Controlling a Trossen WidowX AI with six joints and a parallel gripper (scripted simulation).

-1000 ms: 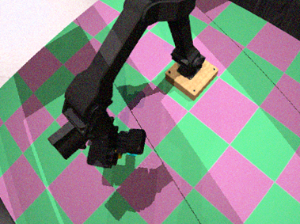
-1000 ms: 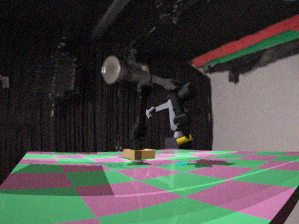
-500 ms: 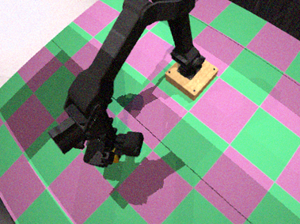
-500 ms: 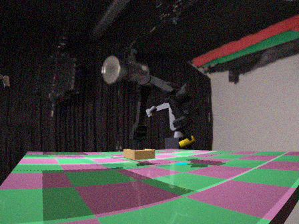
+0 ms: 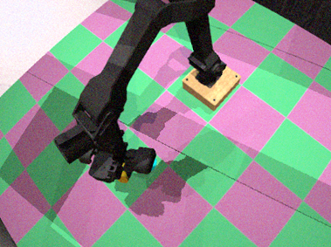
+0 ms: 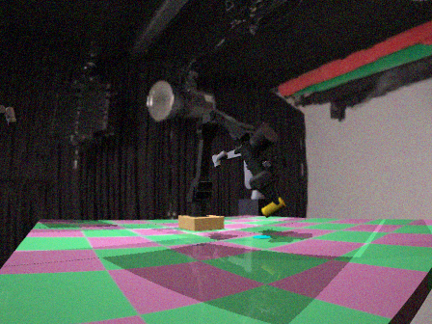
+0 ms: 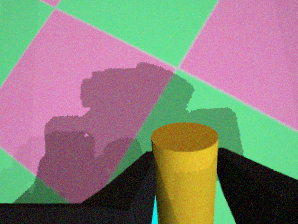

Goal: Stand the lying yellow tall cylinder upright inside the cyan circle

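Right now the cyan circle is 70 mm behind my gripper tip and 110 mm below it. Also, from my gripper tip: yellow tall cylinder: 10 mm behind, 10 mm to the right, 10 mm below.
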